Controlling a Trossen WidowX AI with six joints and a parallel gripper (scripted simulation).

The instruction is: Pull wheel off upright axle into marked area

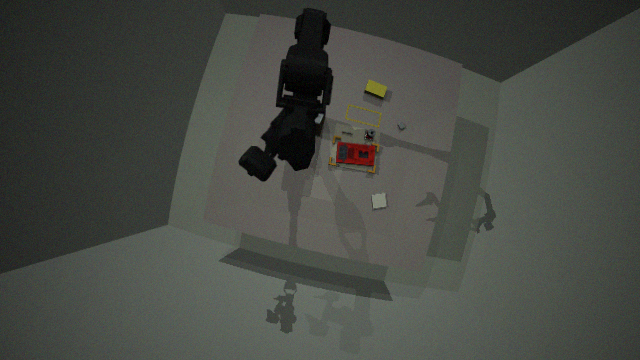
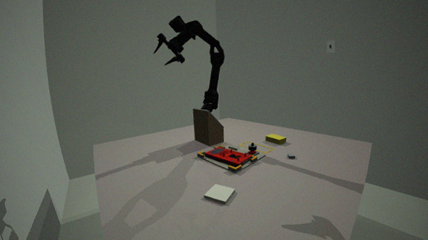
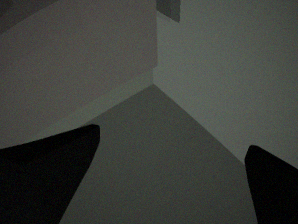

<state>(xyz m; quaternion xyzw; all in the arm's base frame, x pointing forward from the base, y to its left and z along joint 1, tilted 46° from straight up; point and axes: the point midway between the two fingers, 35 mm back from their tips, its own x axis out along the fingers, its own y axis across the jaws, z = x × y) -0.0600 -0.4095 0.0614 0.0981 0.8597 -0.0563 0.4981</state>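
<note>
The axle is 390 mm ahead of my gripper tip, 260 mm to the left of it and 460 mm below it. From my gripper tip the other things lie so: yellow block: 390 mm ahead, 520 mm to the left, 480 mm below; then white tile: 490 mm ahead, 90 mm to the right, 490 mm below.
</note>
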